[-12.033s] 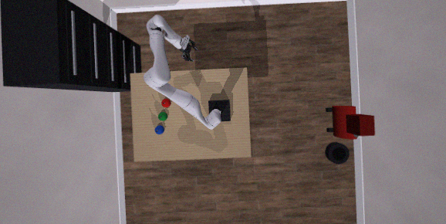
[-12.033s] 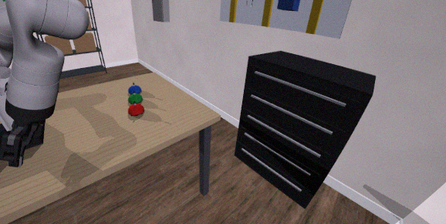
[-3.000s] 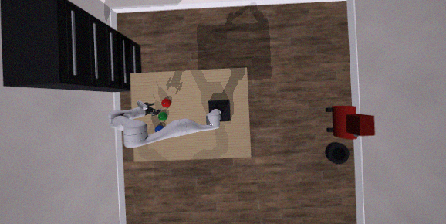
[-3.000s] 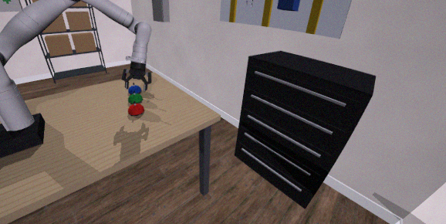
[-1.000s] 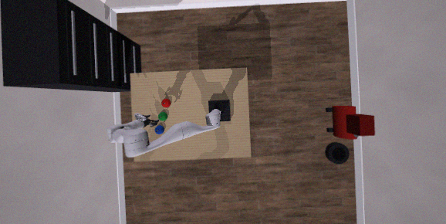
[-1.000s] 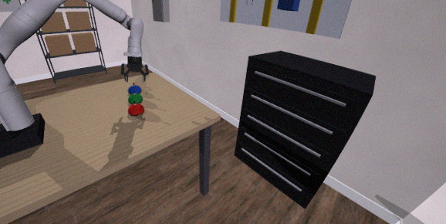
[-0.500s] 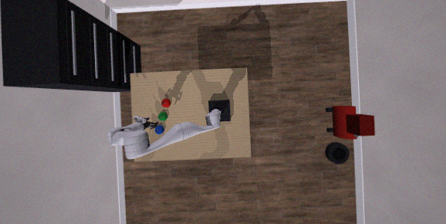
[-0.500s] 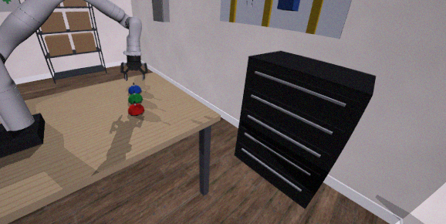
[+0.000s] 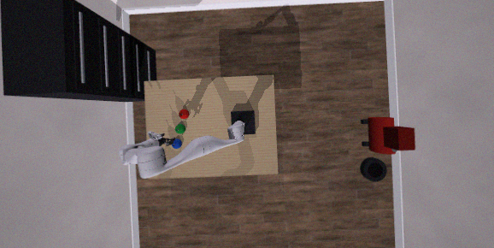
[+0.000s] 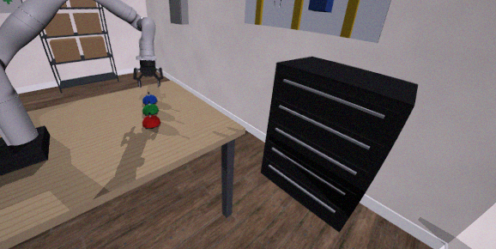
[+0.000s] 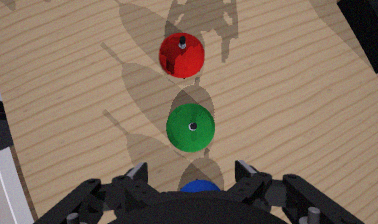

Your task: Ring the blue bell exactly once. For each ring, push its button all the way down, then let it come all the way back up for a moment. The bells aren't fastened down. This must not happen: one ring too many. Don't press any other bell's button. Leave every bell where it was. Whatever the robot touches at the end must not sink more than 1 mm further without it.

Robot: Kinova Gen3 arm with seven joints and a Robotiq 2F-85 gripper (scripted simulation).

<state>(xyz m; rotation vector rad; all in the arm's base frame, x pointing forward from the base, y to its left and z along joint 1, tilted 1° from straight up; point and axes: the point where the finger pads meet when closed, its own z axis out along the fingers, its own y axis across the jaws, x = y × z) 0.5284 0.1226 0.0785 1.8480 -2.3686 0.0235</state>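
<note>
Right now my hand is 90 mm to the right of the blue bell and 90 mm above it. Also, from my hand: red bell 40 mm behind, 170 mm to the right, 90 mm below; green bell 20 mm behind, 40 mm to the right, 90 mm below.
</note>
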